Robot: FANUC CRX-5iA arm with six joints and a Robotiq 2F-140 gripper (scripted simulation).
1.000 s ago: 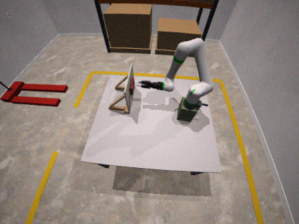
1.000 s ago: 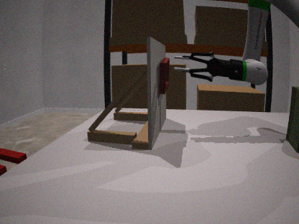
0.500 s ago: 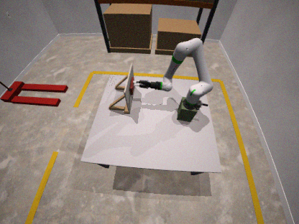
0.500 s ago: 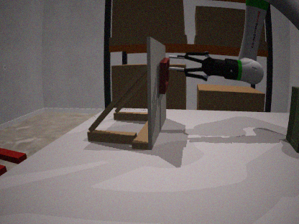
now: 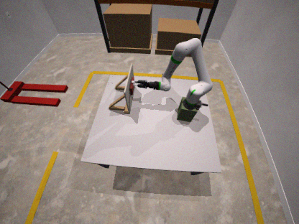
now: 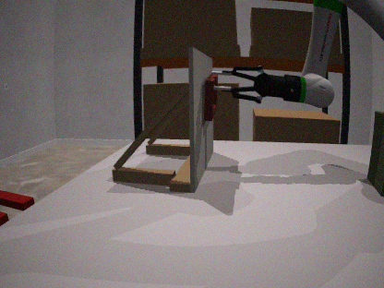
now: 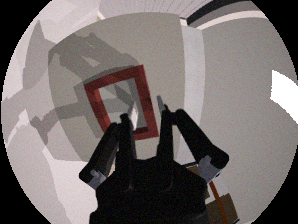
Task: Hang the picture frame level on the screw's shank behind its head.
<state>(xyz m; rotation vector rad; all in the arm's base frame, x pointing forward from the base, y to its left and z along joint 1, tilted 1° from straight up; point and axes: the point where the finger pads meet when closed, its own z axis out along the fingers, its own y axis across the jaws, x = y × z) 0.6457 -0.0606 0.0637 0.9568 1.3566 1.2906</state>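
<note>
Right now my hand is 50 mm above the red picture frame and 40 mm short of it. The rest, counted from my hand: grey wall panel (110 mm below, 60 mm ahead, 10 mm to the left).
</note>
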